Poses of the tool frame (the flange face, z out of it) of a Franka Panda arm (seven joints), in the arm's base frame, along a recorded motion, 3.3 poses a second.
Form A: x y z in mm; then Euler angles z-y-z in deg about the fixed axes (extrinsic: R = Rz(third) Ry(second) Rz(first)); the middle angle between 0 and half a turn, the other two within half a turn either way.
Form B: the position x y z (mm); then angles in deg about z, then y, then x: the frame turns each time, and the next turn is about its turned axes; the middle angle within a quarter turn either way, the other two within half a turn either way. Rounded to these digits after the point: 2 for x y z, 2 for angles.
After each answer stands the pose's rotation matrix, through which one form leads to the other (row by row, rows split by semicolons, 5 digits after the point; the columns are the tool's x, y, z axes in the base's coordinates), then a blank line. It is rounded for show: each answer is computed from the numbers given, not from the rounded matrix.
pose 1, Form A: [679.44 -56.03 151.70 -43.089 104.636 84.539]
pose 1, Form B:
[679.44 -56.03 151.70 -20.58 44.96 -110.92]
0.66247 -0.74341 0.09208; -0.24870 -0.10233 0.96316; -0.70660 -0.66097 -0.25268

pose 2, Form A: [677.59 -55.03 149.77 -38.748 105.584 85.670]
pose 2, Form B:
[677.59 -55.03 149.77 -22.84 48.70 -114.02]
0.60829 -0.79038 0.07273; -0.25618 -0.10878 0.96049; -0.75124 -0.60289 -0.26865

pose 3, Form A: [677.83 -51.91 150.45 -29.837 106.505 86.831]
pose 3, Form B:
[677.83 -51.91 150.45 -29.52 56.27 -120.78]
0.48315 -0.87393 0.05300; -0.27357 -0.09318 0.95733; -0.83170 -0.47703 -0.28410

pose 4, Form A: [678.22 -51.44 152.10 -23.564 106.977 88.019]
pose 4, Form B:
[678.22 -51.44 152.10 -35.78 61.24 -127.37]
0.39028 -0.92010 0.03306; -0.28130 -0.08497 0.95585; -0.87667 -0.38235 -0.29199

